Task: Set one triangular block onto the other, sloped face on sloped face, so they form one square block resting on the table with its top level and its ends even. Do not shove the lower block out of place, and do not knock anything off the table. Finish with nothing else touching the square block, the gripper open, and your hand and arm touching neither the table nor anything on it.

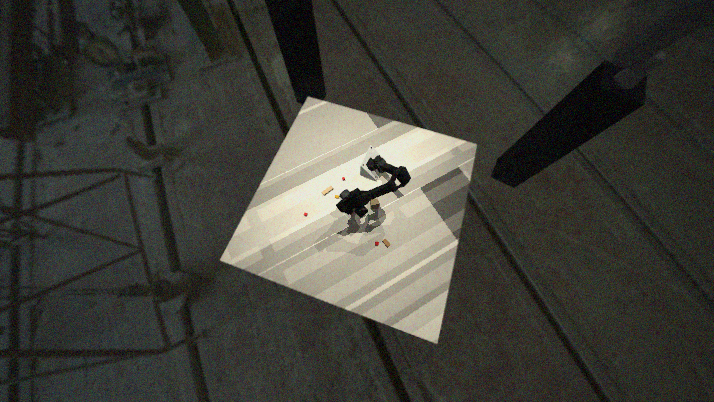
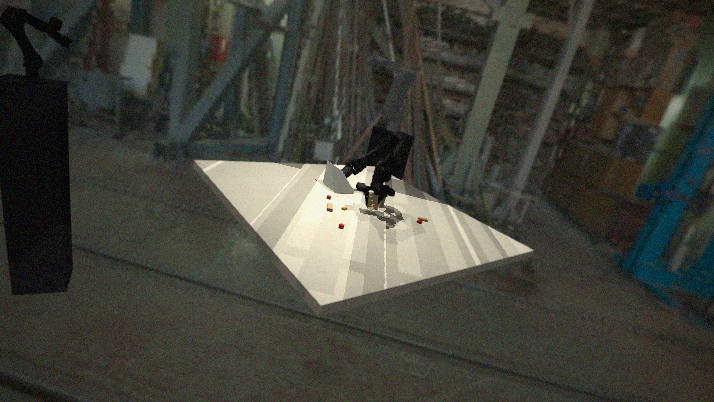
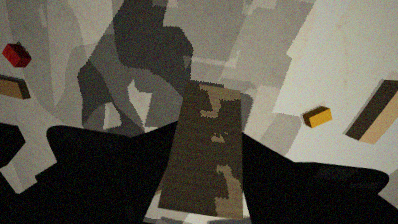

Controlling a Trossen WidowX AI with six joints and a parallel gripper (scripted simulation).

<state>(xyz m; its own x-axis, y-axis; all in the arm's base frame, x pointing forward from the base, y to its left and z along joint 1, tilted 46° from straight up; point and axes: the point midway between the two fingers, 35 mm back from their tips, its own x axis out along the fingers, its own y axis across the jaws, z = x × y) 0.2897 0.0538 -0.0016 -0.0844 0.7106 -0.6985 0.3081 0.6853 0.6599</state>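
Now: the small yellow block 13 cm to the right of my gripper tip, 3 cm below it and 2 cm behind it. From my gripper tip the other things lie so: brown wooden triangular block: 1 cm behind, 1 cm above; then tan block: 21 cm to the right, 3 cm below, 3 cm behind.
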